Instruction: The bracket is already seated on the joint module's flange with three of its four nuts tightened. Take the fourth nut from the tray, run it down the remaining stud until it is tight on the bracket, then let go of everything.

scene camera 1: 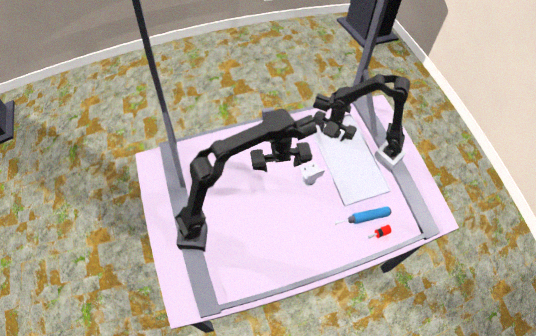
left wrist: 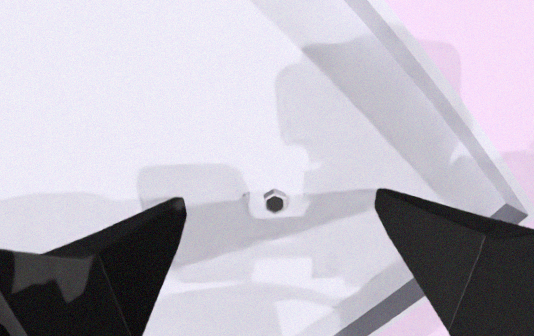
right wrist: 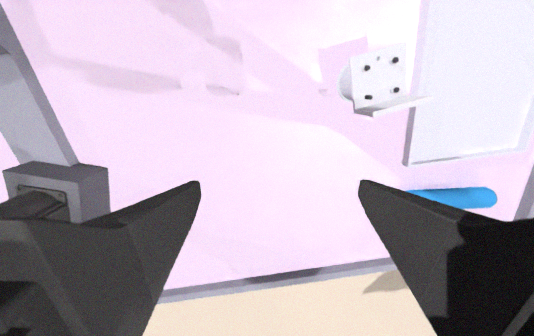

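Pixels of known places: left gripper, fingertip midpoint: (left wrist: 281, 202); right gripper, fingertip midpoint: (scene camera 1: 280, 168) (right wrist: 279, 187); left arm's base, origin of the base link: (scene camera 1: 391, 151); right arm's base, origin of the base link: (scene camera 1: 191, 232) (right wrist: 45, 206).
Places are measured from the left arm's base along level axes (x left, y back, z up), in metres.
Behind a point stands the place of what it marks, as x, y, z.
Observation:
The fourth nut (left wrist: 274, 193) @[-0.239, -0.124, -0.047] lies flat on the tray (scene camera 1: 362, 175) @[-0.021, -0.160, -0.052] (left wrist: 100, 100) @[-0.159, -0.140, -0.052] (right wrist: 470, 90) @[-0.047, -0.184, -0.052], its dark hole facing up. My left gripper (scene camera 1: 335, 128) @[-0.244, -0.119, -0.052] (left wrist: 281, 202) @[-0.244, -0.119, -0.052] is open above the tray; in the left wrist view the nut shows between its spread fingertips, untouched. The white bracket (scene camera 1: 311, 170) @[-0.160, -0.342, 0.010] (right wrist: 381, 75) @[-0.161, -0.342, 0.010] sits on the joint module (scene camera 1: 310, 180) (right wrist: 344, 85), left of the tray. Four dark stud ends show on its face; the lower-left stud (right wrist: 368, 97) @[-0.146, -0.370, 0.018] appears bare, but nut details are small and blurred. My right gripper (scene camera 1: 281, 157) (right wrist: 279, 187) @[-0.176, -0.505, 0.182] is open and empty, left of the bracket.
A blue screwdriver (scene camera 1: 371, 215) @[0.129, -0.288, -0.017] (right wrist: 470, 198) @[0.129, -0.251, -0.017] and a shorter red screwdriver (scene camera 1: 383, 231) @[0.207, -0.298, -0.024] lie on the pink table (scene camera 1: 260, 235) @[-0.105, -0.649, -0.056] in front of the tray. Grey frame rails (scene camera 1: 202, 280) @[-0.099, -0.925, -0.035] run along the table's sides, with upright posts (scene camera 1: 155, 75) @[-0.640, -0.667, 0.377] rising at the back.

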